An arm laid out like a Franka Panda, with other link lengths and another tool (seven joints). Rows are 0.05 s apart.
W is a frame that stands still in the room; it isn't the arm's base.
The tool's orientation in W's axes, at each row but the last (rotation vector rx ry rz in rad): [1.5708 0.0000 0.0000]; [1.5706 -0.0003 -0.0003]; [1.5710 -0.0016 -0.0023]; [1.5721 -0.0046 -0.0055]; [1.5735 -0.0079 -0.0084]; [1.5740 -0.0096 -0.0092]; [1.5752 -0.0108 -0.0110]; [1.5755 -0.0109 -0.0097]
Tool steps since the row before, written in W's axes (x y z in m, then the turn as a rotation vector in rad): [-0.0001 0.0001 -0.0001 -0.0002 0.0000 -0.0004]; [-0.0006 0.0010 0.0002 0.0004 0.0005 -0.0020]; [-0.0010 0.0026 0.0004 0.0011 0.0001 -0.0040]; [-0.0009 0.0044 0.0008 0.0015 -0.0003 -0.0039]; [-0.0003 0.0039 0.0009 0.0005 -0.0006 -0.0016]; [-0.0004 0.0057 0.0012 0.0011 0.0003 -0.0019]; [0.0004 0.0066 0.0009 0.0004 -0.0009 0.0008]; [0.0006 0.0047 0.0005 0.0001 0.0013 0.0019]
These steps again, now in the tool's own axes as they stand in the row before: [-0.0001 -0.0001 -0.0001 -0.0002 -0.0004 0.0000]; [-0.0006 0.0002 -0.0010 0.0004 -0.0020 -0.0005]; [-0.0010 0.0004 -0.0026 0.0011 -0.0040 -0.0001]; [-0.0009 0.0008 -0.0044 0.0015 -0.0039 0.0003]; [-0.0003 0.0009 -0.0039 0.0005 -0.0016 0.0006]; [-0.0005 0.0012 -0.0057 0.0011 -0.0019 -0.0003]; [0.0003 0.0009 -0.0066 0.0004 0.0008 0.0009]; [0.0005 0.0005 -0.0047 0.0001 0.0019 -0.0013]
